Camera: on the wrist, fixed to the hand. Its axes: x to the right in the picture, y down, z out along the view.
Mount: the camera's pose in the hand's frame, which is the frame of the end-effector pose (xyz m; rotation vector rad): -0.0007 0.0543 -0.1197 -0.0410 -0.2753 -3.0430
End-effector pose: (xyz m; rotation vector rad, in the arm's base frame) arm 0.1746 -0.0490 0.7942 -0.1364 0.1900 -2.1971
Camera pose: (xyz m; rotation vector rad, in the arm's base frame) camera 0.1979 -0.0698 0.6665 0.3461 0.1682 1.0064
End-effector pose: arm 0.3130 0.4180 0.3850 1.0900 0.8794 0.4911
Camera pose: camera 0.2190 0.5058 0.4124 -0.9753 1.1743 -2.0287
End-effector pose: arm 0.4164 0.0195 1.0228 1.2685 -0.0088 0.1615
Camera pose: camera 0.3990 0.1488 1.0385 0.0747 1.5089 -2.4837
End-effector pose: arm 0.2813 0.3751 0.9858 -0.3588 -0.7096 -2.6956
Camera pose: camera 0.2836 0.2693 0.9079 -0.3144 0.2802 0.3988
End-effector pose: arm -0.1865 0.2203 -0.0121 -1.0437 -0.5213 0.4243
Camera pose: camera -0.1208 0.1603 -0.1089 0.6387 -1.5978 -2.1199
